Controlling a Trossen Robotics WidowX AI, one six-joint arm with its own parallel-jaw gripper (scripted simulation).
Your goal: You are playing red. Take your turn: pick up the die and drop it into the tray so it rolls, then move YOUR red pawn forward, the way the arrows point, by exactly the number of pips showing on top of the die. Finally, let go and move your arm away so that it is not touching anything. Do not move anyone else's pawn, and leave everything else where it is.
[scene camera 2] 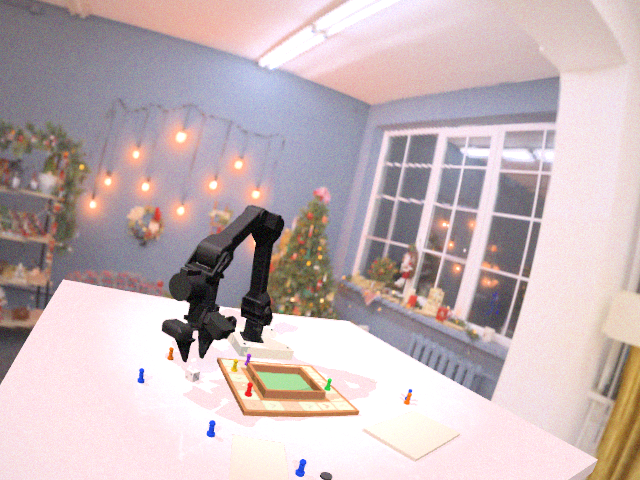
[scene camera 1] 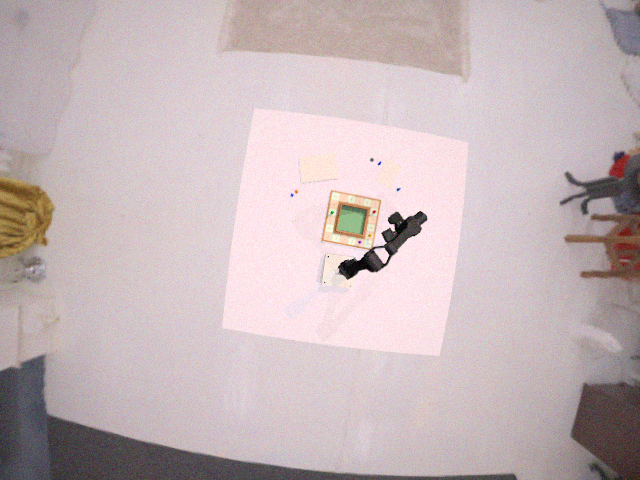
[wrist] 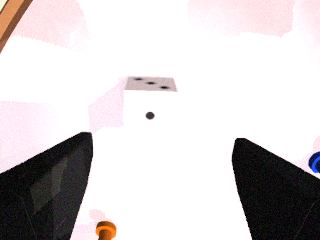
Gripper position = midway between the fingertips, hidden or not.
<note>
My gripper [scene camera 2: 192,360] is open and holds nothing. I also see a white die [wrist: 150,103], a flat card [scene camera 1: 323,167] and a green tray [scene camera 2: 276,381].
My gripper also shows in the wrist view [wrist: 163,146]. The wrist view does not show the flat card: it is out of frame.
</note>
